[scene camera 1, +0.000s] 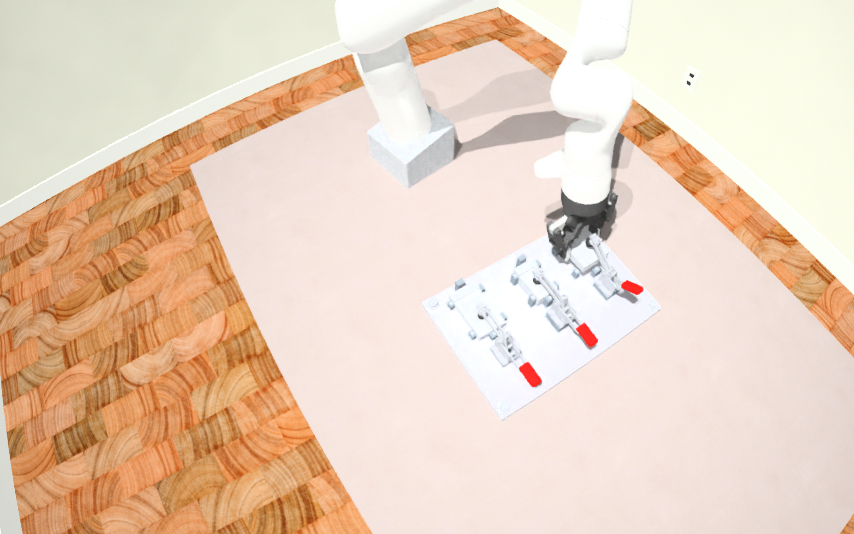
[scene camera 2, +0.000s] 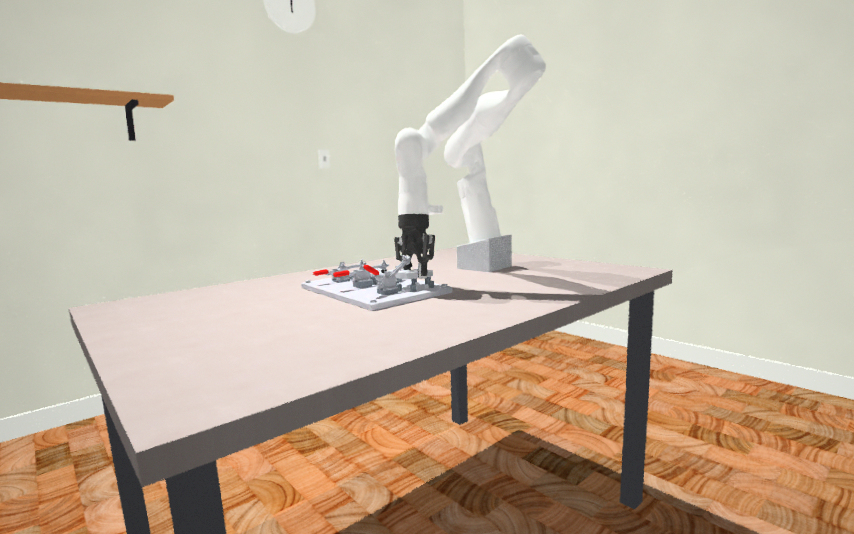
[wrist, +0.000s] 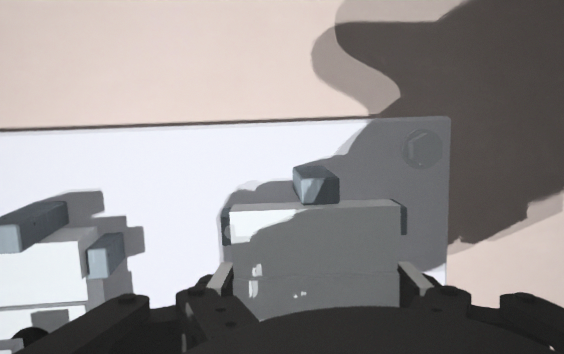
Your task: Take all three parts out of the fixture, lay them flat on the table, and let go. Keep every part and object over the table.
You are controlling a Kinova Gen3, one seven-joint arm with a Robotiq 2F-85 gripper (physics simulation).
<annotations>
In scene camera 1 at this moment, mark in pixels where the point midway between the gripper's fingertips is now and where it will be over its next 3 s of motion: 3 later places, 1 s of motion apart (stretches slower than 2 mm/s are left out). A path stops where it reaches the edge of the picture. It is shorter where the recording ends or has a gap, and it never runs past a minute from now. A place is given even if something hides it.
My gripper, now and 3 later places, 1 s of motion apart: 579,248; 585,228; 488,266; 345,350
</annotations>
